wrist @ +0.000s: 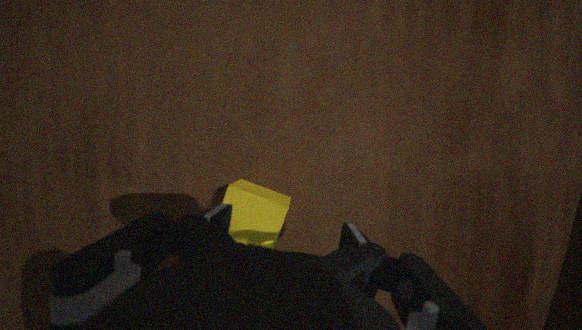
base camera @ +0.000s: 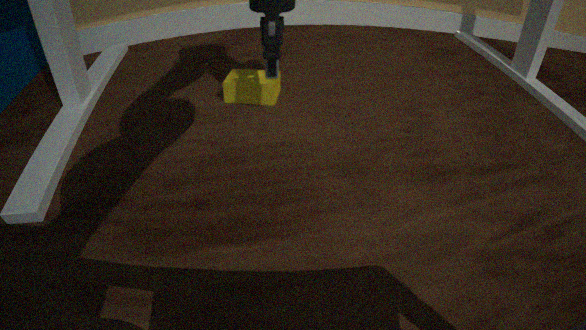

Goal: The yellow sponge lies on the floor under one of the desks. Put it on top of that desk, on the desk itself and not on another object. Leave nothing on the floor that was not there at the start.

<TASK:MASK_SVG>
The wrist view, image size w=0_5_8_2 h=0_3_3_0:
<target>my gripper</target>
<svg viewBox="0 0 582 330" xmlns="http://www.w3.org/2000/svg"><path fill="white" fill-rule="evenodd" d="M50 267L50 330L489 330L424 259L412 253L401 253L399 259L387 256L386 250L383 247L371 243L365 234L358 231L354 224L343 223L339 249L323 257L300 252L277 251L252 244L246 246L244 243L237 243L228 233L231 223L232 204L222 203L216 208L208 209L200 215L184 216L182 222L169 221L169 215L166 213L154 212L146 214L57 261ZM378 289L392 293L392 301L405 329L400 328L396 319L387 309L373 300ZM179 255L179 262L154 271L165 260L166 255Z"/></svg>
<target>yellow sponge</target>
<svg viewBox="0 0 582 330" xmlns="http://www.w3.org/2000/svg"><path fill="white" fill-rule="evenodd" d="M229 184L223 203L232 204L231 223L228 231L230 236L237 243L244 243L246 246L252 244L274 249L290 206L291 197L243 179Z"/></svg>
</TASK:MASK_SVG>
